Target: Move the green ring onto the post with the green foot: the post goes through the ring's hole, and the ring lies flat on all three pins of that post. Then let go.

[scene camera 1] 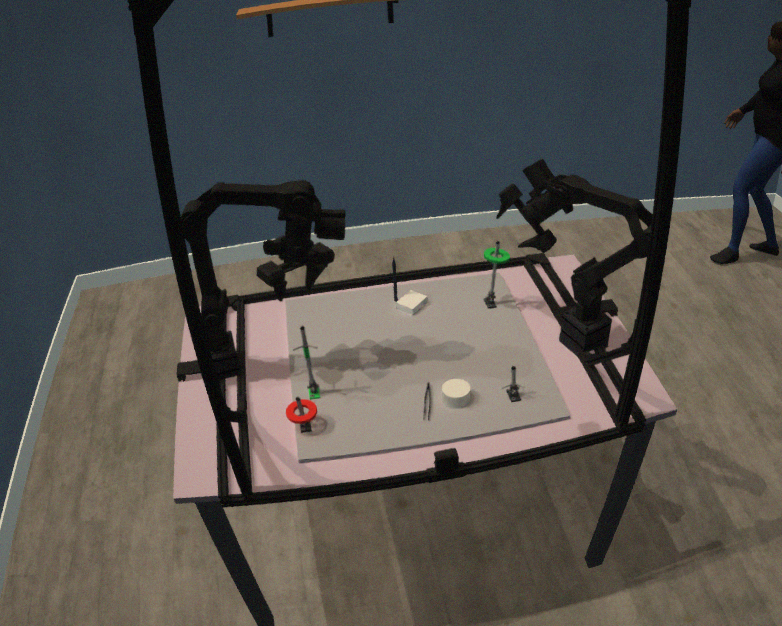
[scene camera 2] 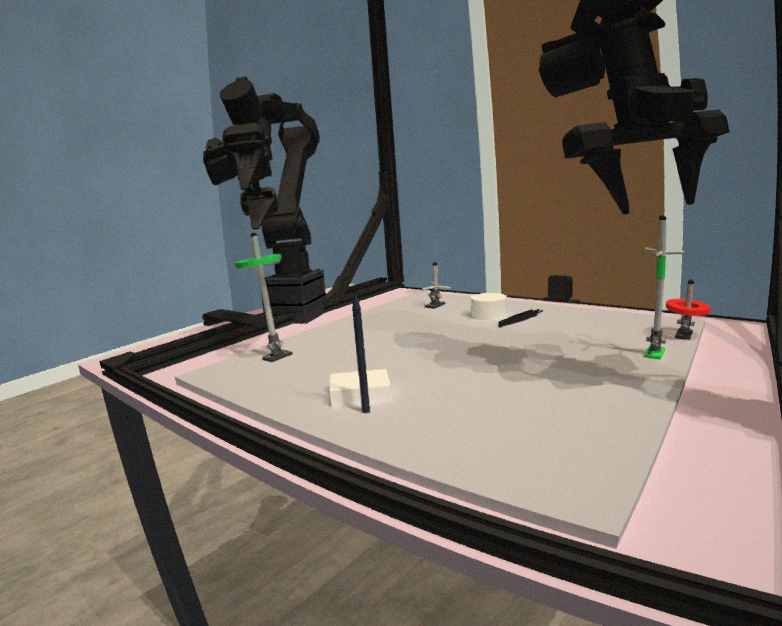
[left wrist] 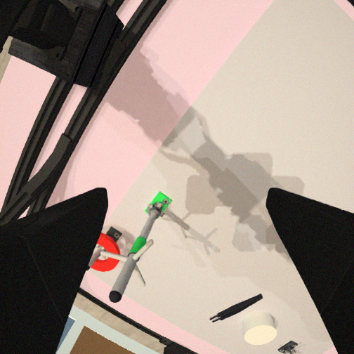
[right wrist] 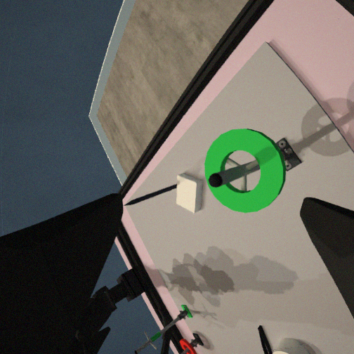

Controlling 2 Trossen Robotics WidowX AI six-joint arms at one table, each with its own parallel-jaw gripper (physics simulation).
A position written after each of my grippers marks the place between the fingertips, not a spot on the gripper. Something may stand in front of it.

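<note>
My left gripper (scene camera 2: 659,209), (scene camera 1: 294,294), (left wrist: 189,196) is visible, as is my right gripper (scene camera 2: 250,209), (scene camera 1: 507,232), (right wrist: 213,204). White block (scene camera 2: 344,387), (right wrist: 188,188); in the left wrist view the block is out of frame. Green ring (right wrist: 269,157); it is out of frame in the left wrist view. Also present: a dark pen (scene camera 2: 357,318), a tall post (scene camera 2: 273,336), another tall post (scene camera 2: 661,258) and a grey mat (scene camera 2: 557,420).
</note>
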